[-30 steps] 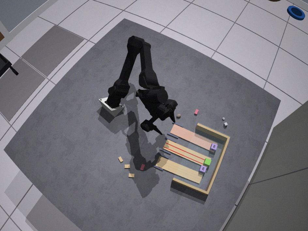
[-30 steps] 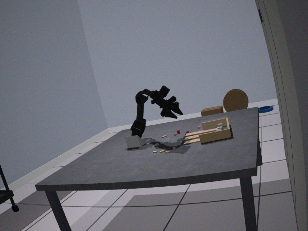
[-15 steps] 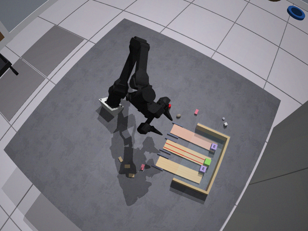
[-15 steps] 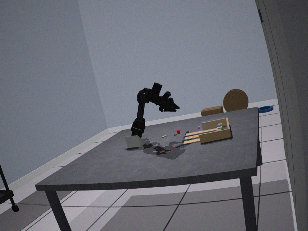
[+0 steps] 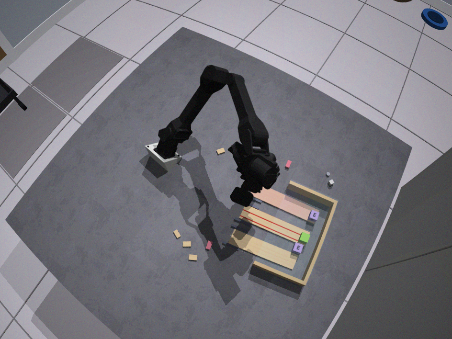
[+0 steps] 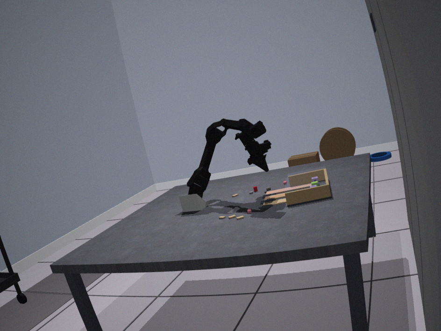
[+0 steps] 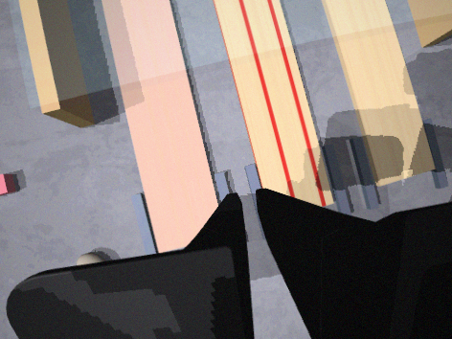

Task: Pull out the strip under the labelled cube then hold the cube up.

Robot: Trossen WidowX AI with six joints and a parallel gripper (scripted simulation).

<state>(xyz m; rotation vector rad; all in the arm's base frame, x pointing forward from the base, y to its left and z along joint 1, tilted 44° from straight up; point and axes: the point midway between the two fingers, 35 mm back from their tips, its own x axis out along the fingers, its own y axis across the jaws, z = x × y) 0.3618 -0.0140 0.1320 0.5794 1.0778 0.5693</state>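
The grey cylinder lies 150 mm behind my gripper tip, 80 mm to the left of it and 110 mm below it. From my gripper tip the other things lie so: pebble: 60 mm behind, 110 mm to the left, 110 mm below; red cylinder: 140 mm behind, 120 mm to the left, 110 mm below.
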